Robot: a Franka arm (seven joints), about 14 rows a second.
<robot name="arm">
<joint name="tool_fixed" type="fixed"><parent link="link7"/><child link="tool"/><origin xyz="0 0 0.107" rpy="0 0 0"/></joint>
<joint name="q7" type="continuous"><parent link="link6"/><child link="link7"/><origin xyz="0.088 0 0" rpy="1.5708 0 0"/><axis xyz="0 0 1"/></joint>
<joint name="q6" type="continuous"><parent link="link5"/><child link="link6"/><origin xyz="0 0 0" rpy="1.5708 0 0"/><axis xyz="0 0 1"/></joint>
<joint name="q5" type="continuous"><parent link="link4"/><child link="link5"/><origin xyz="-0.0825 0.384 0" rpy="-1.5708 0 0"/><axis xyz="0 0 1"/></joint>
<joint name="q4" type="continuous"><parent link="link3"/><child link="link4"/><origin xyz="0.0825 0 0" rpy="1.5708 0 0"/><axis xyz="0 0 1"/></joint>
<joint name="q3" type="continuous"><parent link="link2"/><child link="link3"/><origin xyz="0 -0.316 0" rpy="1.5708 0 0"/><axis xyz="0 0 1"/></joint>
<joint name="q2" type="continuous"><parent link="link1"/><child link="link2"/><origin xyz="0 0 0" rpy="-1.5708 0 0"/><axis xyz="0 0 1"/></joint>
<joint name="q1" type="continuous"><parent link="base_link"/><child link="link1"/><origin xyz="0 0 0.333" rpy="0 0 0"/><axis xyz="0 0 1"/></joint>
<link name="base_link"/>
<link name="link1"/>
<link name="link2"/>
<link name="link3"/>
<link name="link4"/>
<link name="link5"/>
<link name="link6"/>
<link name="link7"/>
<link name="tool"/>
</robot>
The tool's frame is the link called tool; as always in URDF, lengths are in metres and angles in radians. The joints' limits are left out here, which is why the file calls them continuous.
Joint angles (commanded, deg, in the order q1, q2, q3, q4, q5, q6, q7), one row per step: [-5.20 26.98 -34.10 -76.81 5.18 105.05 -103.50]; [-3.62 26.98 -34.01 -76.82 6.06 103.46 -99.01]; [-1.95 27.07 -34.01 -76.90 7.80 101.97 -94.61]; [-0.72 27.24 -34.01 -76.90 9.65 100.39 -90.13]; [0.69 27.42 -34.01 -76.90 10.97 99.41 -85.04]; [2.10 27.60 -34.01 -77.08 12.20 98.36 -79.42]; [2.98 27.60 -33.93 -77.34 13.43 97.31 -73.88]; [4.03 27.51 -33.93 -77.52 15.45 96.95 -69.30]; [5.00 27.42 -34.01 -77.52 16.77 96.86 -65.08]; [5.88 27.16 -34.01 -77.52 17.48 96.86 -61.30]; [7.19 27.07 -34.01 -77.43 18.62 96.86 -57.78]
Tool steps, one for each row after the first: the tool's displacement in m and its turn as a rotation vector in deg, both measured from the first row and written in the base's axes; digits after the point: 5 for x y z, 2 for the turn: [0.00855 0.01927 -0.00315 1.54 -0.06 -3.16]; [0.01751 0.03999 -0.00754 3.67 -0.33 -6.35]; [0.02383 0.05673 -0.01216 5.87 -0.37 -10.05]; [0.03122 0.07446 -0.01576 7.26 -0.52 -14.02]; [0.03748 0.09219 -0.02083 8.57 -0.31 -18.57]; [0.04051 0.10491 -0.02472 9.90 -0.03 -23.51]; [0.04554 0.11948 -0.02576 11.73 -0.55 -27.41]; [0.05000 0.13151 -0.02470 12.78 -1.14 -30.91]; [0.05342 0.14228 -0.02187 13.37 -1.70 -33.88]; [0.05921 0.15874 -0.02009 14.34 -2.13 -36.22]
